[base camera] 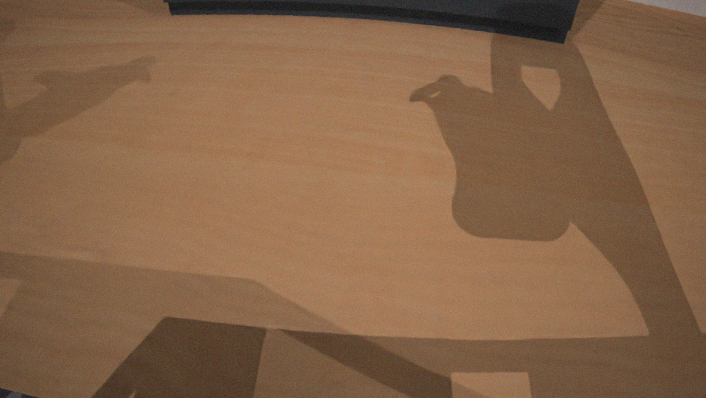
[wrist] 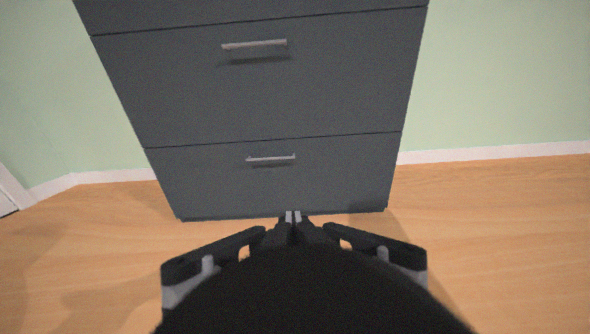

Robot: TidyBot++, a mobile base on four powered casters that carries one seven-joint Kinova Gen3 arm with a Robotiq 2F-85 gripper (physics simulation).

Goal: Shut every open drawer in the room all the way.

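Places are measured from the arm's base along level axes (x back, y right, z up), in centimetres.
Pixels of known places: gripper, fingertip midpoint: (wrist: 293, 220).
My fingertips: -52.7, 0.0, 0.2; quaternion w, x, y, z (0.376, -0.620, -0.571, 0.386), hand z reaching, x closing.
Behind a point stands the place of what it marks, as x, y, z.
A dark grey drawer cabinet (base camera: 350, 9) @[-98.8, -5.8, -37.5] (wrist: 165, 75) @[-99.5, -32.7, 18.3] stands against the wall. In the wrist view a drawer front (wrist: 340, 75) @[-94.4, 18.9, 14.8] with a silver bar handle (wrist: 255, 44) @[-93.2, -4.6, 23.2] shows above a lower drawer front (wrist: 345, 170) @[-94.1, 22.2, -16.9] with its own silver handle (wrist: 270, 159) @[-93.1, -4.9, -9.1]. Both fronts look flush with the cabinet. Part of another front (wrist: 200, 10) @[-98.0, -17.8, 32.2] shows at the top edge; the rest of it is cut off. My gripper (wrist: 293, 220) @[-52.7, 0.0, 0.1] is shut and empty, apart from the cabinet and in front of its foot in the wrist view.
A pale green wall (wrist: 500, 75) @[-133.3, 123.8, 11.2] with a white skirting board (wrist: 500, 152) @[-130.1, 142.6, -35.1] runs behind the cabinet. A white frame or panel edge (wrist: 12, 187) @[-133.3, -151.7, -26.4] shows at the far left of the wrist view. Shadows of the robot fall on the wooden floor (base camera: 250, 175) @[-47.5, -14.8, -39.7] (wrist: 525, 225) @[-78.3, 86.5, -39.6].
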